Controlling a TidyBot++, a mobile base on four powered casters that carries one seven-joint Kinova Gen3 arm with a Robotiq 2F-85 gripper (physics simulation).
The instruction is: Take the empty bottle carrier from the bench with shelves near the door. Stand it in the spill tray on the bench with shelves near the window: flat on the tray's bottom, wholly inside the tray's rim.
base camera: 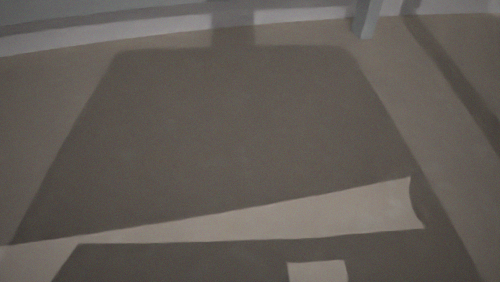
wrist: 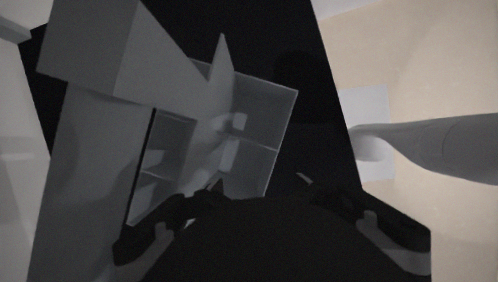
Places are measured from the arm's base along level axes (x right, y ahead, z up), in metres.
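Pixels of known places: gripper, fingertip midpoint: (wrist: 258, 183).
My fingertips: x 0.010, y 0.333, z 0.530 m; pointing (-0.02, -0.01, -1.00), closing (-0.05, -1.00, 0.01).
Behind a point stands the place of what it marks.
In the wrist view the grey bottle carrier (wrist: 256, 109) @(x 0.130, y 0.316, z 0.368 m) fills the left and middle, very close below me. I look down into its empty compartments. Its tall handle (wrist: 156, 73) @(x 0.097, y 0.367, z 0.632 m) rises toward the upper left. It stands on the dark bench top (wrist: 266, 30) @(x 0.313, y 0.269, z 0.366 m). My gripper (wrist: 258, 183) @(x 0.010, y 0.333, z 0.530 m) is open wide, with dark fingers at the lower left and lower right. The left fingertip hangs over the carrier's near compartments and the right one is beside its near right wall. Nothing is clamped. The base camera shows no task object.
The bench top's right edge runs diagonally, with beige floor (wrist: 364, 45) @(x 0.673, y -0.640, z -0.396 m) beyond it. A grey rounded part (wrist: 400, 143) juts in from the right. The base camera shows shadowed floor (base camera: 233, 135) @(x 0.001, y 0.460, z -0.396 m), a bench leg (base camera: 365, 19) @(x 0.363, y 0.837, z -0.338 m) and the wall's baseboard (base camera: 117, 29) @(x -0.319, y 0.864, z -0.367 m).
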